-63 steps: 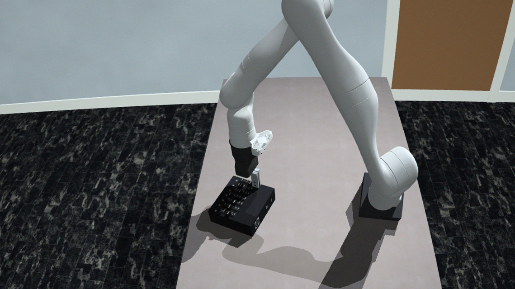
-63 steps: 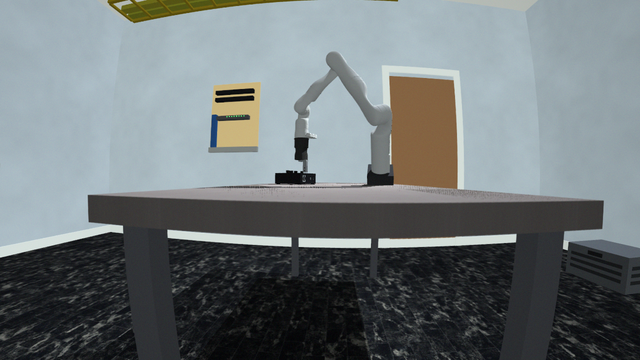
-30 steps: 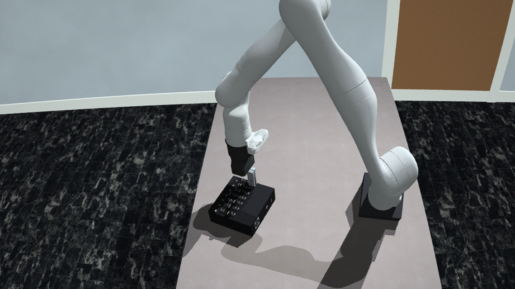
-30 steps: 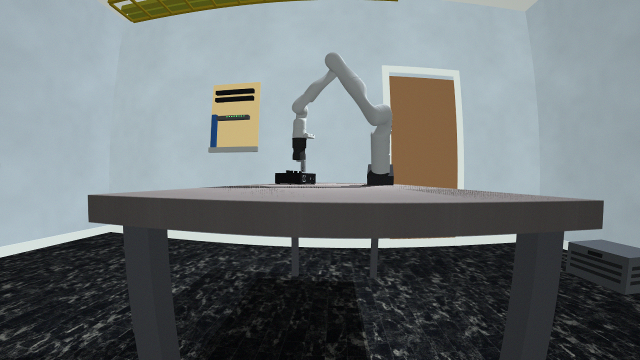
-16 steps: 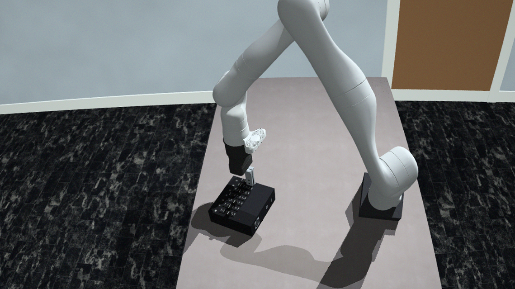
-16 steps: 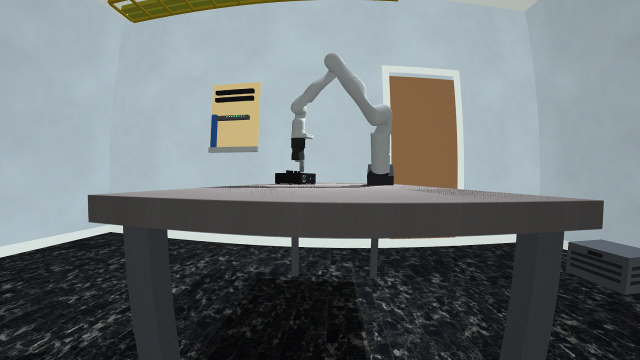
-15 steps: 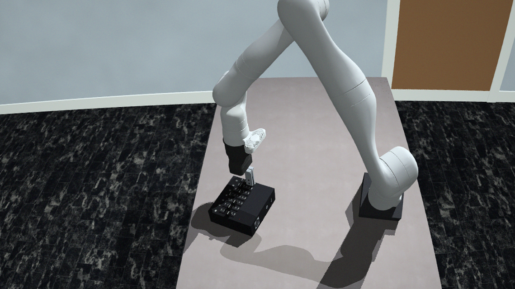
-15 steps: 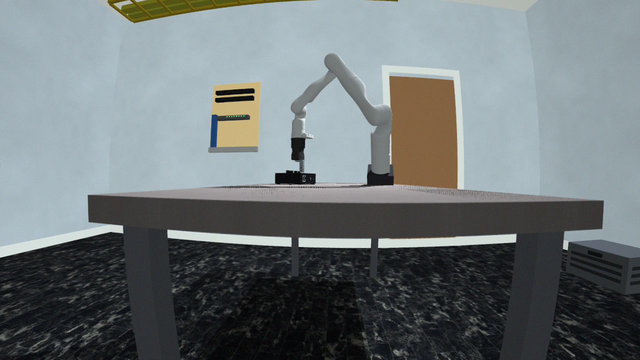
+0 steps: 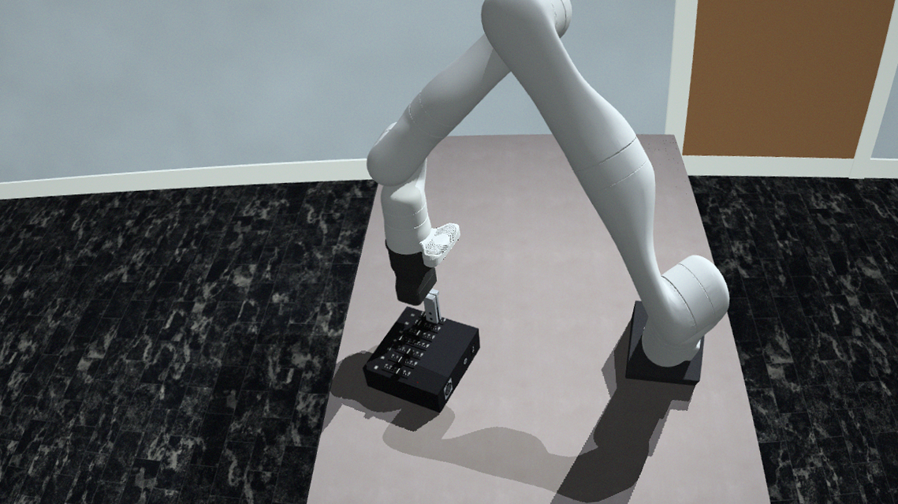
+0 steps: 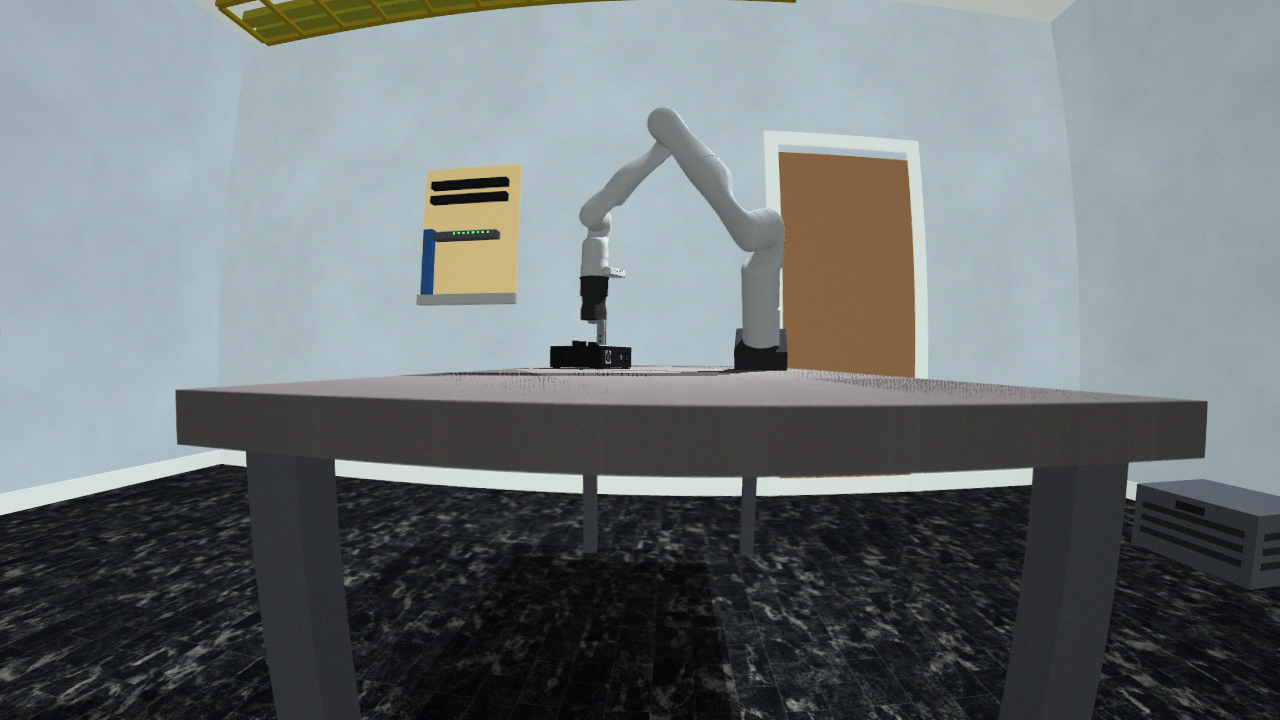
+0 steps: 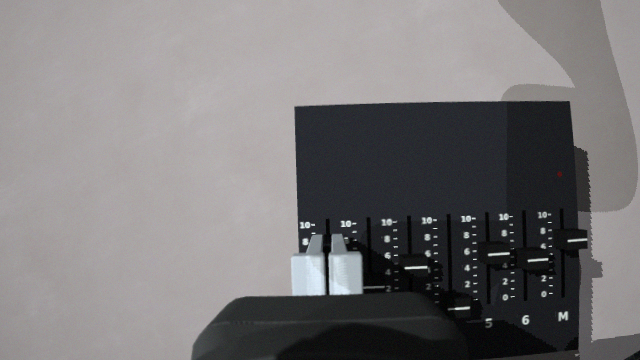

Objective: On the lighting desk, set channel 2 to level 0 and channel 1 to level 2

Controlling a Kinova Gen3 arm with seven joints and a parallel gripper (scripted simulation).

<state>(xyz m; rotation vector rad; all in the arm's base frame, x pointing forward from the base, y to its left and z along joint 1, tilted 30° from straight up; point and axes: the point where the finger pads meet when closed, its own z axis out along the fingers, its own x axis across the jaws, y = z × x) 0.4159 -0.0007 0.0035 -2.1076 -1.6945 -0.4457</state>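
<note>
Right now my hand is 2 cm short of the channel 1 cap and 1 cm above it. Round my hand: channel 2 cap: 2 cm to the left, 2 cm ahead, 1 cm below; channel 3 cap: 4 cm to the left, 2 cm ahead, 1 cm below; channel 4 cap: 6 cm to the left, 4 cm ahead, 1 cm below.
</note>
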